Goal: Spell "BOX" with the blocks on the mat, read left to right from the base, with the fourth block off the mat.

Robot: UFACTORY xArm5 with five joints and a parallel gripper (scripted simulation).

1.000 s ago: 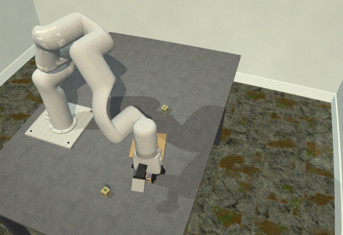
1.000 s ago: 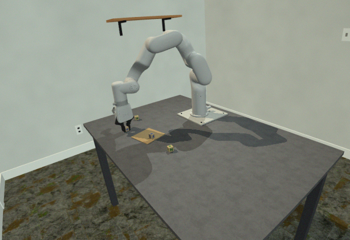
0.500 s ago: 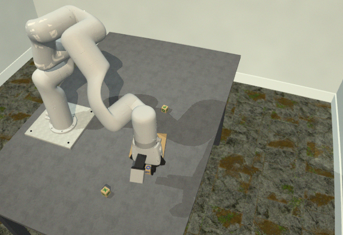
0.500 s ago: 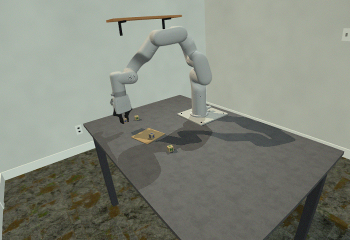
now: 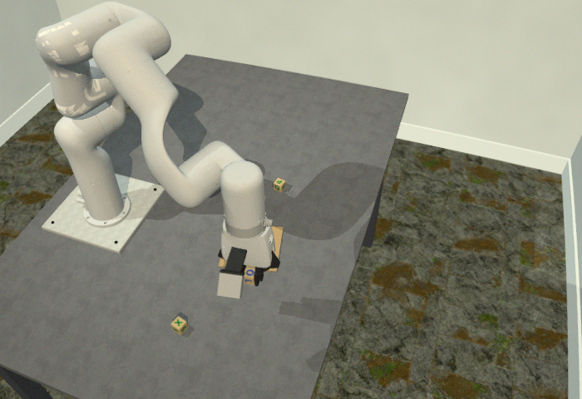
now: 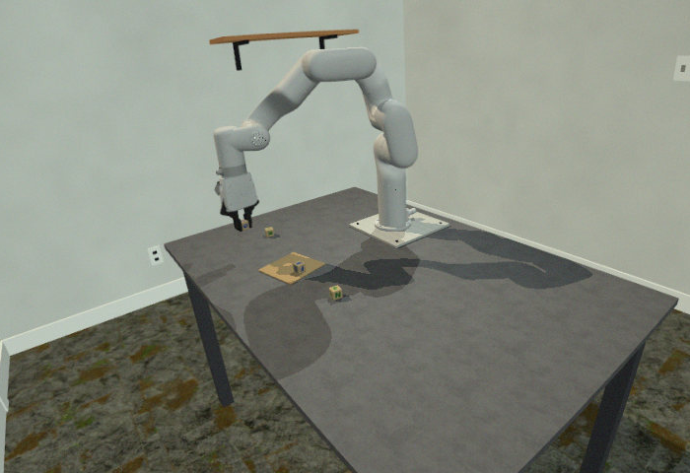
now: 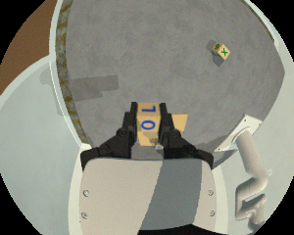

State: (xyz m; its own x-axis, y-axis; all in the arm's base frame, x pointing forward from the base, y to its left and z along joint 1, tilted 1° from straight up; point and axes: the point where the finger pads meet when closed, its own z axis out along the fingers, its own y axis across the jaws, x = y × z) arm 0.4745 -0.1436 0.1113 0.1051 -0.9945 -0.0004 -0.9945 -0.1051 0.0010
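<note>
My gripper is now 16 cm to the right of the tan mat, 12 cm above it and 6 cm past it. Round my hand: X block (13 cm behind, 11 cm to the right, 11 cm below); B block (20 cm to the left, 10 cm below, 7 cm behind); O block (1 cm below).
</note>
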